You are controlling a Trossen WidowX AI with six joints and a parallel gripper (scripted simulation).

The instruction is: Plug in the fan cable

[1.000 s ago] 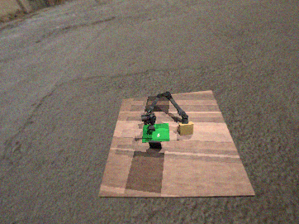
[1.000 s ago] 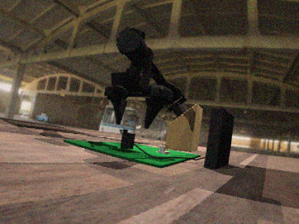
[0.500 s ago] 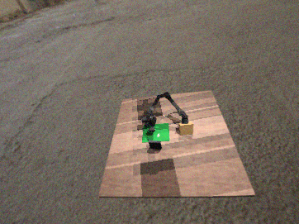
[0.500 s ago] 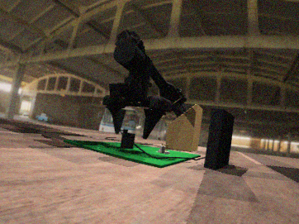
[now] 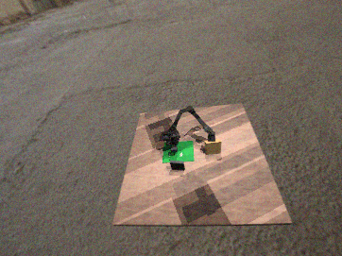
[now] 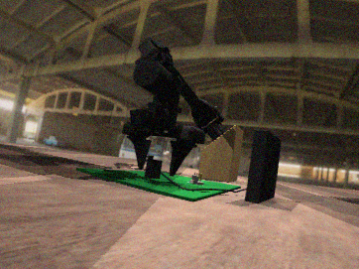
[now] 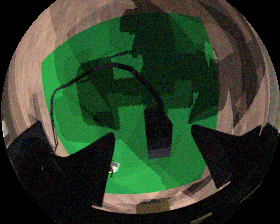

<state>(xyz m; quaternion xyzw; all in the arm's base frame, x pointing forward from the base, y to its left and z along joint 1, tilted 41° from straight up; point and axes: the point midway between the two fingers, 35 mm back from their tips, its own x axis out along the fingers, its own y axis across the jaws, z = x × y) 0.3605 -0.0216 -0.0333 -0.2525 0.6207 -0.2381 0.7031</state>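
My gripper tip is 2 cm past the green board, 3 cm to the right of it and 3 cm above it. Also, from my gripper tip: black plug: 1 cm ahead, 1 cm above; black fan: 4 cm behind, 21 cm to the left, 4 cm above.
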